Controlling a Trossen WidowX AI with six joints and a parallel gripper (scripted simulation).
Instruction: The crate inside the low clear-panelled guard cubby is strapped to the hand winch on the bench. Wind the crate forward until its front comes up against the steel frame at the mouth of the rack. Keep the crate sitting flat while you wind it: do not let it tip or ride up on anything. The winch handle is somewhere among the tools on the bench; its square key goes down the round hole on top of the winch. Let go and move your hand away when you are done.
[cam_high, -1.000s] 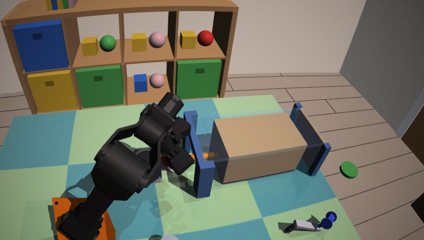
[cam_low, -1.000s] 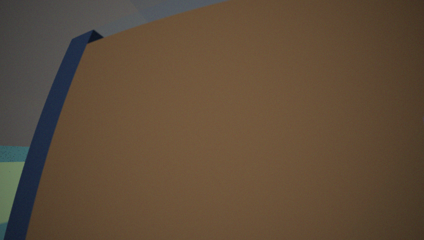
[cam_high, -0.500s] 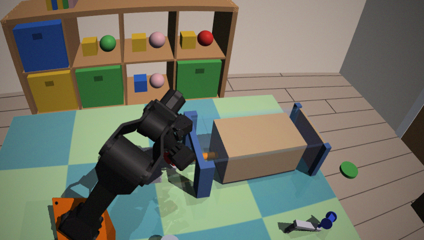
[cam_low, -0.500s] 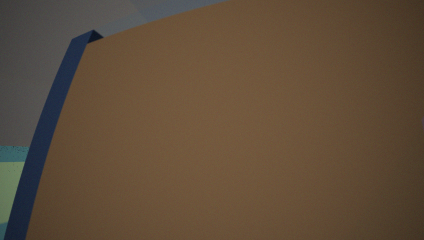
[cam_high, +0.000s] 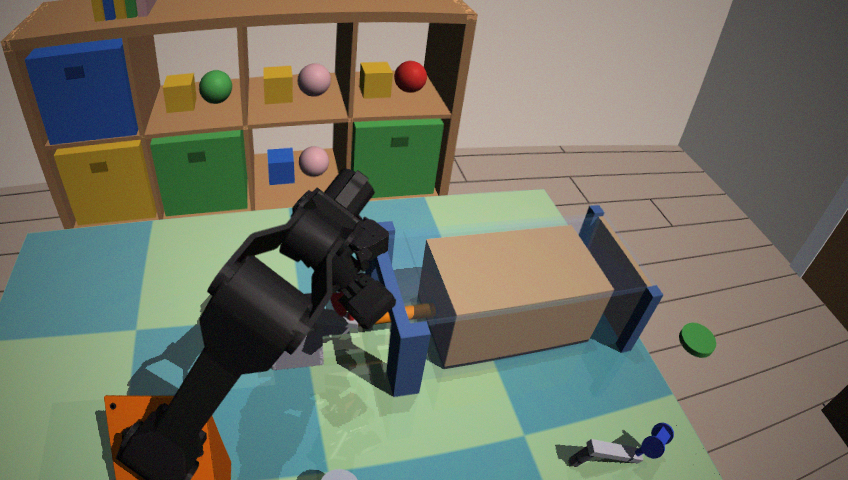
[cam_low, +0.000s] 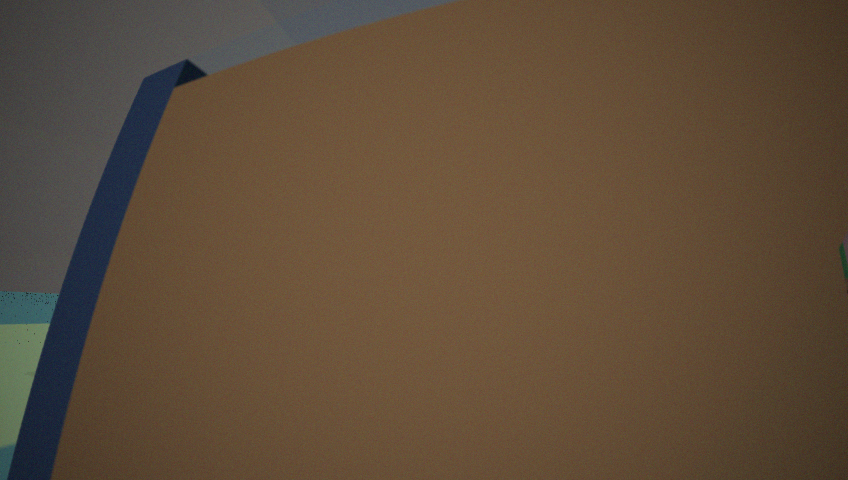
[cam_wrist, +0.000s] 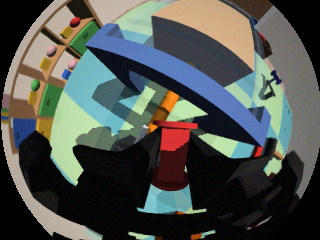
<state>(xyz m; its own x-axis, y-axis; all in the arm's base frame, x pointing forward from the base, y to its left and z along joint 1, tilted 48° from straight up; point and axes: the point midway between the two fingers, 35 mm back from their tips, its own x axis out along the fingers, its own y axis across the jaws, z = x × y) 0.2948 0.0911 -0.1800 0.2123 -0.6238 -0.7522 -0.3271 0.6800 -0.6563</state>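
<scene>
The crank handle lies 50 mm behind my gripper tip, 10 mm to the left of it and 30 mm below it. Round my gripper tip: blue frame: 50 mm ahead, 20 mm to the left, 30 mm below; then red knob: 20 mm behind, 10 mm to the right; then grey winch: 130 mm behind, 30 mm to the left, 100 mm below.
</scene>
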